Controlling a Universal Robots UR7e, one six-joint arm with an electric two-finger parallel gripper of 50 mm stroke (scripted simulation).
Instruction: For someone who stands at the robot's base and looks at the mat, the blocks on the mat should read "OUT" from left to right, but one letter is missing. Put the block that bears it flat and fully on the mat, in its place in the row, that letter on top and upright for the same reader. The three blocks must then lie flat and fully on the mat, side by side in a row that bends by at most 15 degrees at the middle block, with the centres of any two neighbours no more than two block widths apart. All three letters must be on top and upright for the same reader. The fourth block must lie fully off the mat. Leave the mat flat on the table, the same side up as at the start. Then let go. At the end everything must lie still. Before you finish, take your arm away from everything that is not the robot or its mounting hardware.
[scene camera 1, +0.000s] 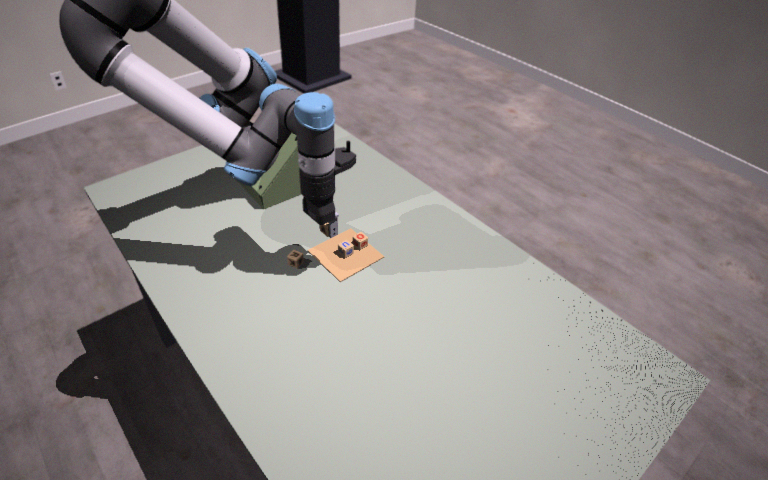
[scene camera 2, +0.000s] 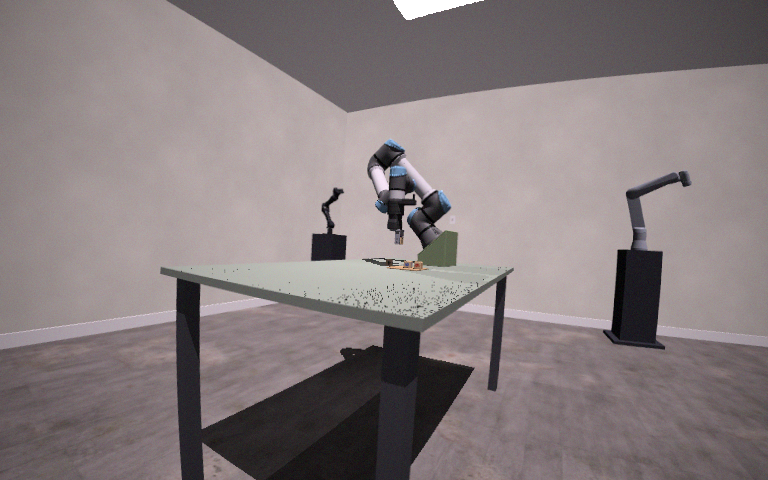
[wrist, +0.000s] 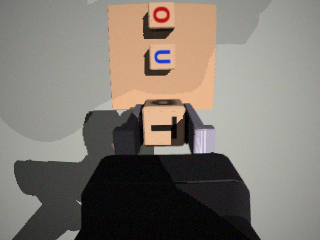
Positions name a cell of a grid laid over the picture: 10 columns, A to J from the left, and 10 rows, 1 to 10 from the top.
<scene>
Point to an orange mat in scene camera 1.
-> At E6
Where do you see my gripper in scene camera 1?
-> At E5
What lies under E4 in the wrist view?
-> An orange mat.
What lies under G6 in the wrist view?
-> My gripper.
</scene>
